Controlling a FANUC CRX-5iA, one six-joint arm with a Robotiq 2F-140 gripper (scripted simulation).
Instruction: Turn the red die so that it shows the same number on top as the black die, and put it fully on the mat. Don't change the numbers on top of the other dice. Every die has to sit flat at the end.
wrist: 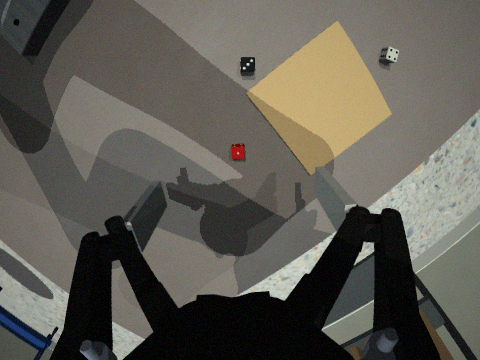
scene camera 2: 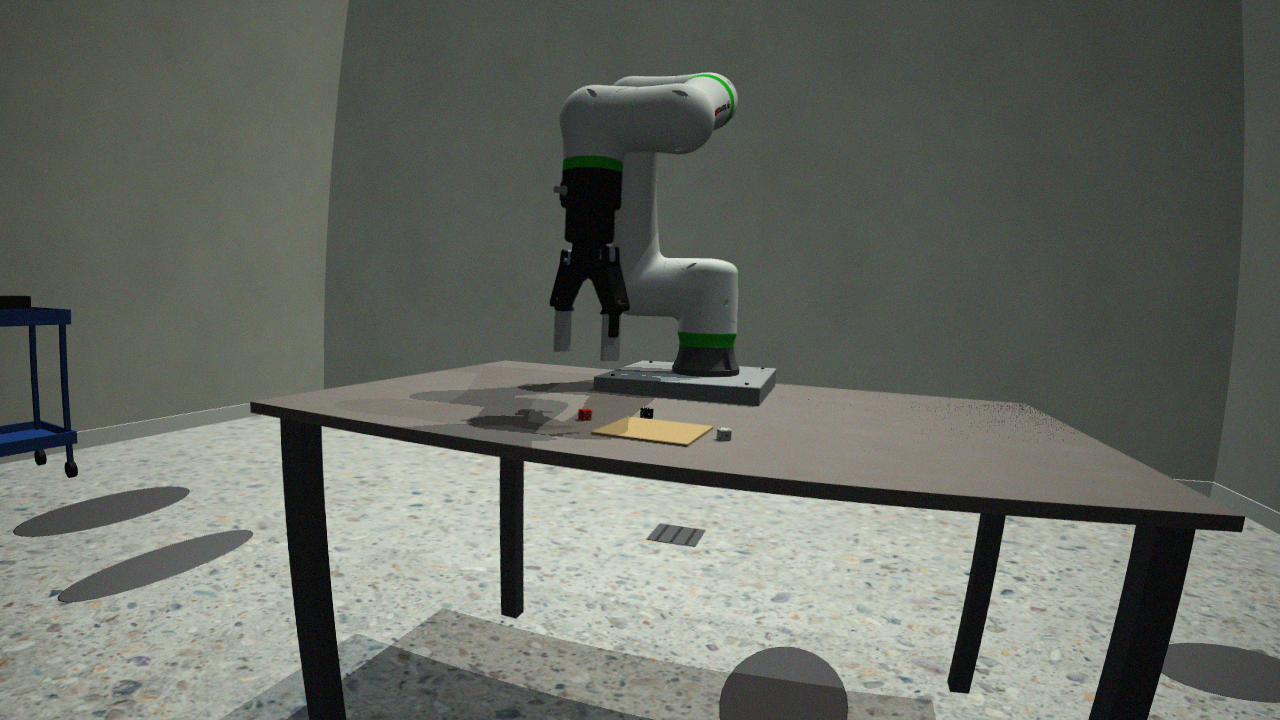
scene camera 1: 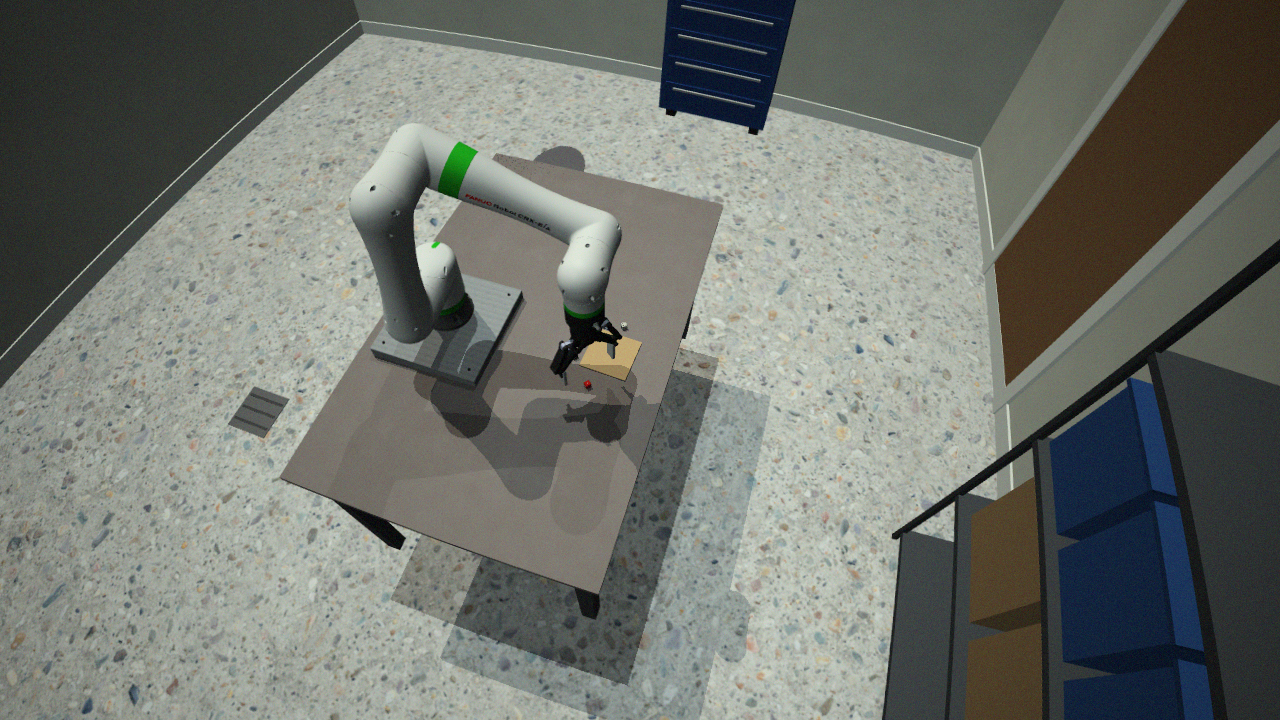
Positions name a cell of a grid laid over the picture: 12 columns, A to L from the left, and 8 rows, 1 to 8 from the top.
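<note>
There's a tan mat (scene camera 2: F5) here, and I can see the tan mat (scene camera 1: F4) (wrist: I3) from the other views as well. Then there's my gripper (scene camera 2: F4), and you'd find my gripper (scene camera 1: F5) (wrist: F5) in those views too.
</note>
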